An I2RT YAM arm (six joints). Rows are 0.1 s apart.
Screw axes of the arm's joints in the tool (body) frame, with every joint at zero. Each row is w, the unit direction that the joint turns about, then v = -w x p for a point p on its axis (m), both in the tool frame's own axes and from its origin. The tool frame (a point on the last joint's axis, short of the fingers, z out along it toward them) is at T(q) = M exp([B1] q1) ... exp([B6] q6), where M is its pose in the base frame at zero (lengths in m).
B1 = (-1, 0, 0, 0, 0.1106, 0)
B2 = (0, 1, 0, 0.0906, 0, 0.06)
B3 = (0, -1, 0, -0.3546, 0, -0.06)
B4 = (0, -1, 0, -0.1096, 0, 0)
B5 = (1, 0, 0, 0, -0.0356, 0)
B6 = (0, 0, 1, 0, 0, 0)
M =
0 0 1 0.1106
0 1 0 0
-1 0 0 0.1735
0 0 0 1
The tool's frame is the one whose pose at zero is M.
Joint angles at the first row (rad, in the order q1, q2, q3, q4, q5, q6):
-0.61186, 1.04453, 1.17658, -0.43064, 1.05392, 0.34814
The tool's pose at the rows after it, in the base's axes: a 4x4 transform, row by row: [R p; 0 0 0 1], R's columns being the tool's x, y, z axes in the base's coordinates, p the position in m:
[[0.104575 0.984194 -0.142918 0.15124], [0.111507 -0.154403 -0.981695 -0.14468], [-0.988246 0.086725 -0.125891 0.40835], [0 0 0 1]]
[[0.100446 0.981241 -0.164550 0.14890], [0.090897 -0.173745 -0.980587 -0.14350], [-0.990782 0.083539 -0.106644 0.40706], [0 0 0 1]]
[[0.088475 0.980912 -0.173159 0.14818], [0.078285 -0.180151 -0.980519 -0.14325], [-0.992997 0.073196 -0.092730 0.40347], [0 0 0 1]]
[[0.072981 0.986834 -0.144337 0.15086], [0.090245 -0.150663 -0.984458 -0.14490], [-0.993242 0.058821 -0.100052 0.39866], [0 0 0 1]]
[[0.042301 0.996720 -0.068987 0.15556], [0.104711 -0.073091 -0.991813 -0.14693], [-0.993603 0.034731 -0.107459 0.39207], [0 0 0 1]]
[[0.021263 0.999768 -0.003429 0.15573], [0.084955 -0.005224 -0.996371 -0.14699], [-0.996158 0.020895 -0.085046 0.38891], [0 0 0 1]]
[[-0.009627 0.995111 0.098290 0.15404], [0.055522 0.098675 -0.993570 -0.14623], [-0.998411 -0.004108 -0.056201 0.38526], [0 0 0 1]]
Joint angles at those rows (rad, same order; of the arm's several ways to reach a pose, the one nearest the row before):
-0.61202, 1.03441, 1.16957, -0.40967, 1.08782, 0.33195
-0.61185, 1.01957, 1.14564, -0.36997, 1.11341, 0.30379
-0.61204, 1.00797, 1.11525, -0.32377, 1.12442, 0.26942
-0.61354, 1.01069, 1.09812, -0.30677, 1.09301, 0.25459
-0.61500, 1.01100, 1.06767, -0.26204, 1.01577, 0.21015
-0.62108, 0.99203, 1.02574, -0.18005, 0.94807, 0.14013
-0.63474, 0.96219, 0.97594, -0.09765, 0.83570, 0.05818

